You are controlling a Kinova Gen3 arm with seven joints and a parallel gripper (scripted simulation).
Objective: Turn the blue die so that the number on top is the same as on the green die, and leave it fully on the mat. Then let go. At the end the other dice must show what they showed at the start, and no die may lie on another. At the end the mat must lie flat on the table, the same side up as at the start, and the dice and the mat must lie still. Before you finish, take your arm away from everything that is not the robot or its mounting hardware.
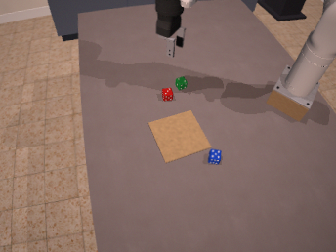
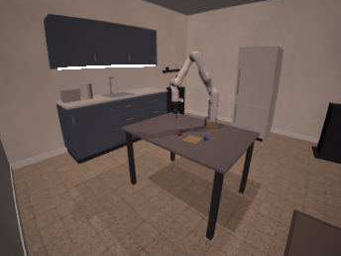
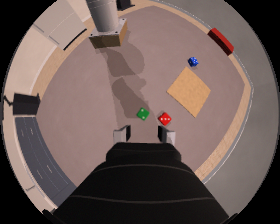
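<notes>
Right now my hand is 140 mm above the green die, 20 mm to the right of it and 20 mm past it. Also, from my hand: blue die 310 mm to the left, 140 mm below, 10 mm behind; then red die 140 mm below, 50 mm to the left, 40 mm ahead; then tan mat 200 mm to the left, 160 mm below, 60 mm ahead.
</notes>
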